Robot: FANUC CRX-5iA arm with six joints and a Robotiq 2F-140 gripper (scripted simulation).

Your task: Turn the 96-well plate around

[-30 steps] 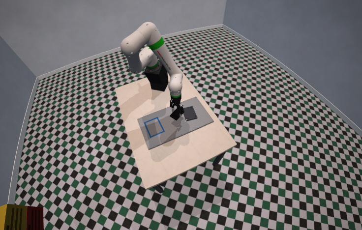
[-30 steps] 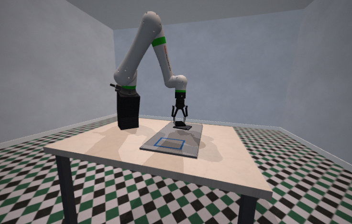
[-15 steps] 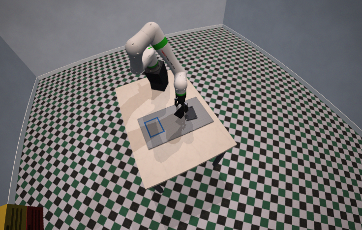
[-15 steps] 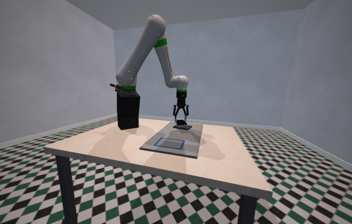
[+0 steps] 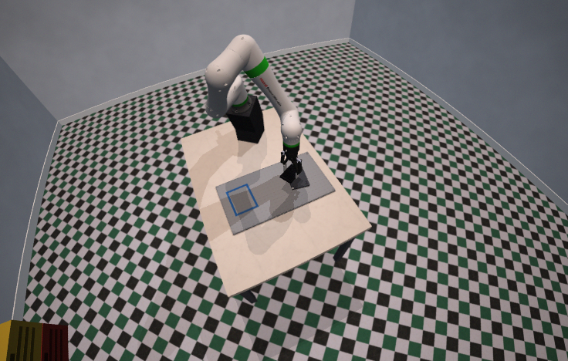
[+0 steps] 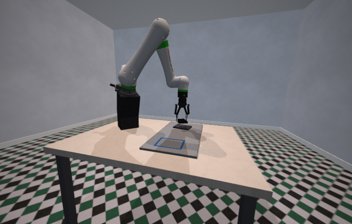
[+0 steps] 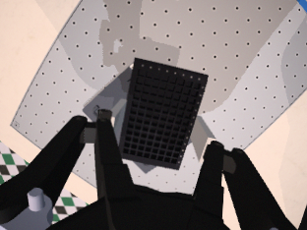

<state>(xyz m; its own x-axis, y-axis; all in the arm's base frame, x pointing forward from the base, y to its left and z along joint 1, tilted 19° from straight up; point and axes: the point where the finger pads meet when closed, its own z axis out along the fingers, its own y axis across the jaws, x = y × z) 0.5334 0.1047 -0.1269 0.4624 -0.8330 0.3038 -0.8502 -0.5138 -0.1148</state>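
My hand is 90 mm above the dark plate nest N1 and 50 mm to the right of it. The rest, counted from my hand: black 96-well plate (20 mm below); then white A1 mark (90 mm below, 70 mm ahead, 20 mm to the right).
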